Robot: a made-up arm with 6 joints.
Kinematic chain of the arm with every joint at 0, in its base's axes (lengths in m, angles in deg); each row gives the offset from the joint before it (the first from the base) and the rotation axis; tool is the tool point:
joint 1: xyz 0 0 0.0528 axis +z
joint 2: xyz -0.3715 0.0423 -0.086 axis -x
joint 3: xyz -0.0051 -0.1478 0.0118 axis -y
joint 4: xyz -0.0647 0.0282 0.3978 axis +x
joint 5: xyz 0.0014 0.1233 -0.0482 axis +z
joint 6: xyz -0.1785 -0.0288 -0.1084 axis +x
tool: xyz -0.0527 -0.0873 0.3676
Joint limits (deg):
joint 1: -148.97..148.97
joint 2: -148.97..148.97
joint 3: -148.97..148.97
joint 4: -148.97..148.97
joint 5: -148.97..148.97
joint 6: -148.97..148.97
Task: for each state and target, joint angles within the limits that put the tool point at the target. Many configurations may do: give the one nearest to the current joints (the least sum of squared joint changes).
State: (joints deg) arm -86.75 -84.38 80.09 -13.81 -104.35 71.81
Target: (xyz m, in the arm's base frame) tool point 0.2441 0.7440 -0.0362
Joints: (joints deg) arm -70.26 -69.35 75.62 -22.50 -89.92 74.87
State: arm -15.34 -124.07 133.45 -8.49 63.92 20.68
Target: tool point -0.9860 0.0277 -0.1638
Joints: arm 16.68 -122.37 119.92 -12.13 75.46 25.11
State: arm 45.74 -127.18 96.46 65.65 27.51 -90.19
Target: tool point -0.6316 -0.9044 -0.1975
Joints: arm 63.32 -114.57 61.33 79.41 33.98 -57.49
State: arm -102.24 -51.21 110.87 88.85 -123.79 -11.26
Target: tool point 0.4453 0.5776 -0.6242
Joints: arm -119.31 -57.66 148.97 125.62 -131.48 -19.62
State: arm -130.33 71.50 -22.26 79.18 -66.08 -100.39
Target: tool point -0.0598 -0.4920 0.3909
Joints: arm -147.18 49.86 -40.55 95.97 -72.56 -88.60
